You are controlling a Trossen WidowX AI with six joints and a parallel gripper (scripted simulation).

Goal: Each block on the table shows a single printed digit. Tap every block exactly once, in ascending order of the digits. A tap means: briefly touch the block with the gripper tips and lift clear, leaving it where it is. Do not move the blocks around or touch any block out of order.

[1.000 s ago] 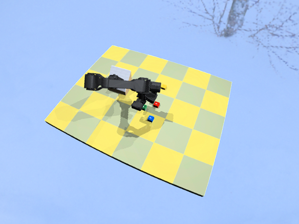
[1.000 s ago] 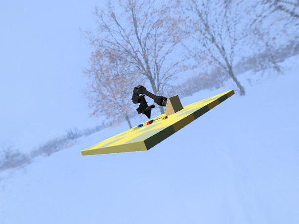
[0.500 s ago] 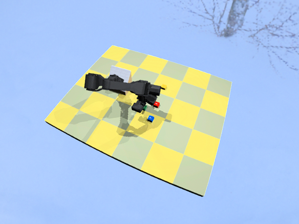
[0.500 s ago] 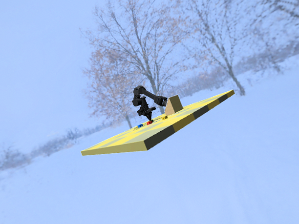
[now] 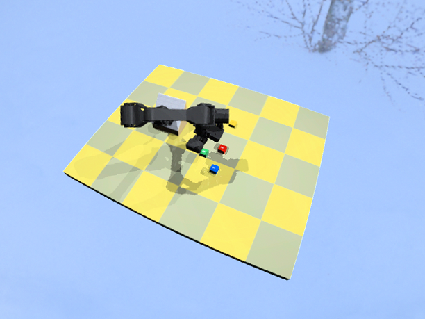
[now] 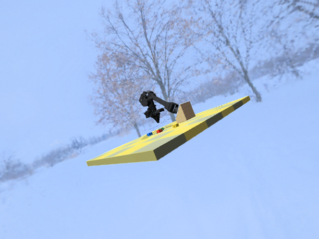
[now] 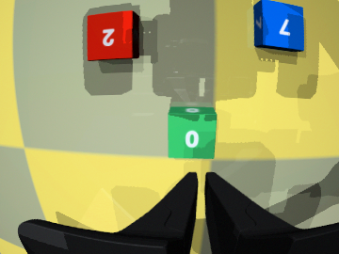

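Right now the green block is 6 cm below my gripper tip. The rest, counted from my gripper tip: blue block (9 cm ahead, 5 cm to the right, 6 cm below); then red block (7 cm ahead, 6 cm to the left, 6 cm below); then yellow block (4 cm ahead, 23 cm to the left, 6 cm below).
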